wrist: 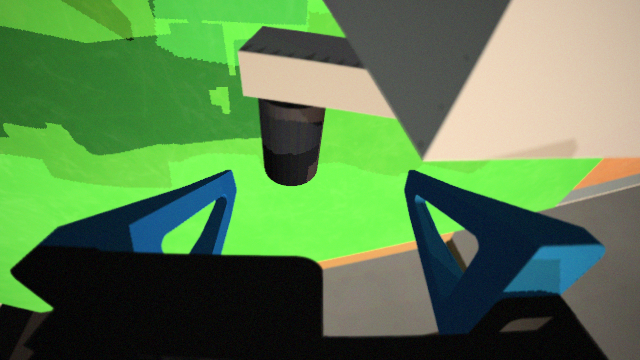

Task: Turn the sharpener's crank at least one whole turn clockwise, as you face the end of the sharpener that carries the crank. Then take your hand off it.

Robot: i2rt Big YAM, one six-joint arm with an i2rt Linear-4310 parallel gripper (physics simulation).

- my gripper: 320,179
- cylindrical crank handle: 291,133
